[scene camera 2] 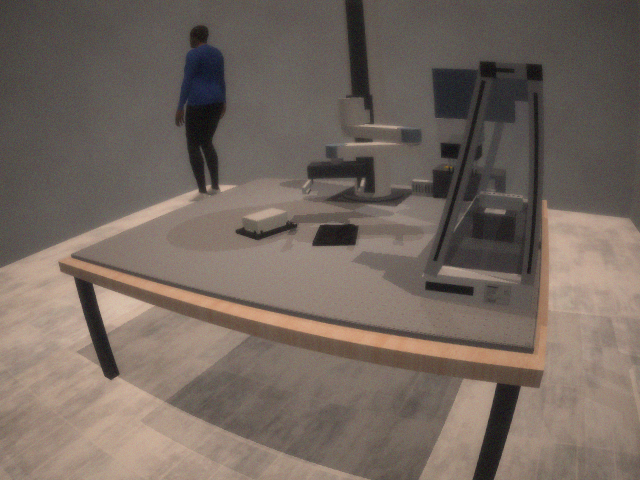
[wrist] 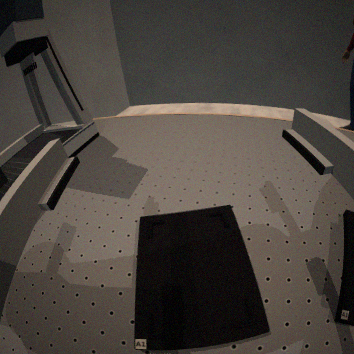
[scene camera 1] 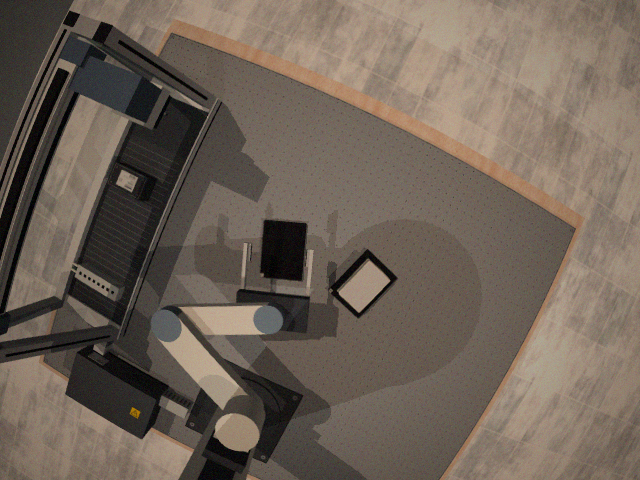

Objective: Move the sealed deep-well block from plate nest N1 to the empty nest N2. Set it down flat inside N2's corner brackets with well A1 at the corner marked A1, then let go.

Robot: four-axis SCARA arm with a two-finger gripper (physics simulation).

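Frame: origin at the arm's base, x left, y back, z up, level; millimetres.
Seen in the pictures: gripper, fingertip midpoint: [scene camera 2: 332, 190] [wrist: 179, 129] [scene camera 1: 278, 245]; arm's base, link origin: [scene camera 2: 373, 197].
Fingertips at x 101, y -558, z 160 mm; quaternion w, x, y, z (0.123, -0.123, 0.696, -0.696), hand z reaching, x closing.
Offsets run from my fingertips to a thing's middle. "spot": to the spot under its first point.
The sealed deep-well block @[dx -254, dy +13, dz -115 mm] [scene camera 1: 364, 285] [scene camera 2: 265, 219] is pale and lies flat in the turned black nest N1 [scene camera 1: 390, 277] [scene camera 2: 256, 236]. A strip of N1 @[spot: dx -191, dy +17, dz -136 mm] [wrist: 347, 270] with its A1 mark shows at the right edge of the wrist view; the block does not show there. The empty black nest N2 @[dx -7, dy +24, dz -138 mm] [scene camera 1: 283, 249] [scene camera 2: 336, 235] [wrist: 197, 280] lies beside it, with its A1 mark @[dx +17, dy +114, dz -135 mm] [wrist: 140, 344] at the near left corner in the wrist view. My gripper [scene camera 1: 280, 253] [scene camera 2: 333, 184] [wrist: 179, 129] is wide open and empty, above the mat, its fingers either side of N2 seen from above.
A framed enclosure [scene camera 1: 189, 160] [scene camera 2: 457, 180] stands on the mat, with a small dark box @[spot: dx +447, dy +19, dz -27 mm] [scene camera 1: 135, 181] inside. A dark control box @[spot: dx +287, dy +651, dz -32 mm] [scene camera 1: 113, 392] with a yellow label is near the arm's base plate [scene camera 1: 281, 408]. A person in blue [scene camera 2: 204, 77] stands behind the table.
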